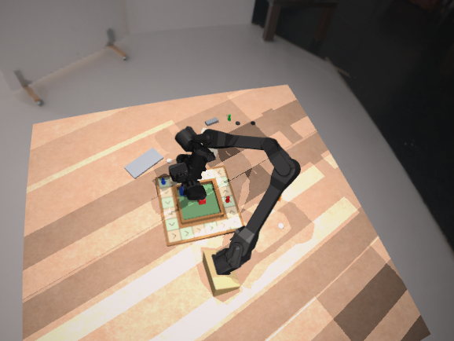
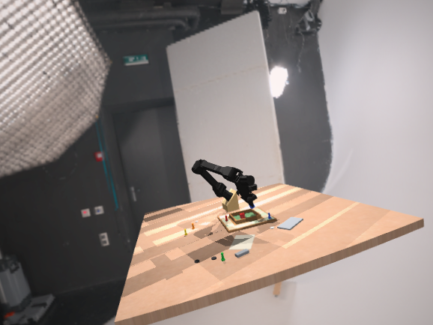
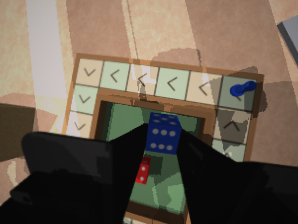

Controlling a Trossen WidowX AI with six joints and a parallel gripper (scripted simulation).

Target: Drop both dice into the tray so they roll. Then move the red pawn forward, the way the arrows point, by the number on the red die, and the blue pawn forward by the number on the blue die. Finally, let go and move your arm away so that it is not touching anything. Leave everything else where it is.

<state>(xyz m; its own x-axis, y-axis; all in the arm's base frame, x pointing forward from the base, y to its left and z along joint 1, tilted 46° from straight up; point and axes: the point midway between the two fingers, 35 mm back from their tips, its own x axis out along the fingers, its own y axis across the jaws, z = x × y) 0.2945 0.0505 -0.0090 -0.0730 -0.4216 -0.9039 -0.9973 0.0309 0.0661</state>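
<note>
My gripper tip is now 16 cm to the left of the red pawn, 5 cm above it and 4 cm past it. Round my gripper tip: blue pawn 9 cm ahead, 6 cm to the left, 5 cm below; orange pawn 36 cm to the right, 8 cm behind, 6 cm below; grey plate 21 cm ahead, 12 cm to the left, 7 cm below.
</note>
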